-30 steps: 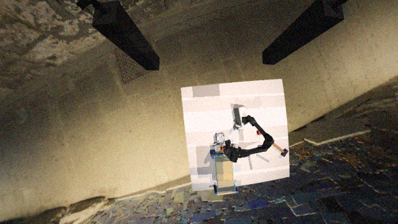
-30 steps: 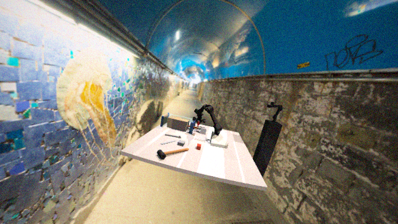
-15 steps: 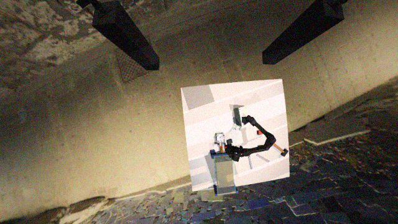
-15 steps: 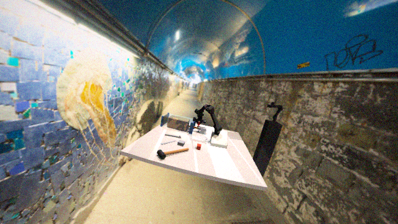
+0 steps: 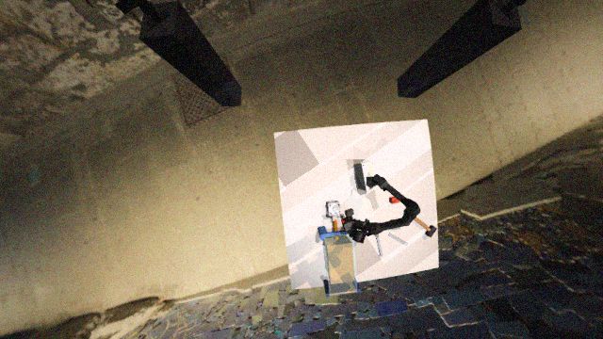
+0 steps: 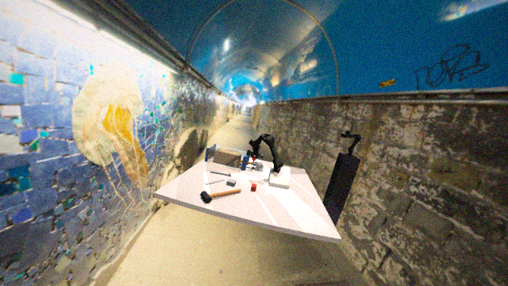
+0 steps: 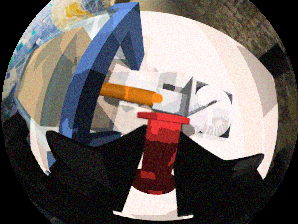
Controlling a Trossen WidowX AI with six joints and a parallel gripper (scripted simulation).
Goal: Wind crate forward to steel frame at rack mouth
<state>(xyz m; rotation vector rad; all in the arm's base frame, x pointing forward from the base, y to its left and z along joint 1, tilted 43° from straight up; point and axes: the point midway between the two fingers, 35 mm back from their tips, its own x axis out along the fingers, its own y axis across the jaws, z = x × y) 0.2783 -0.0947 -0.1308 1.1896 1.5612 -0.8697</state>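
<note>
My gripper tip is 30 mm past the winch handle, 10 mm to the left of it and 30 mm above it. Round my gripper tip: hand winch: 90 mm behind, 60 mm to the right, 100 mm below; blue steel frame: 80 mm ahead, 40 mm to the right, 30 mm below; dark red knob: 10 mm to the left.
</note>
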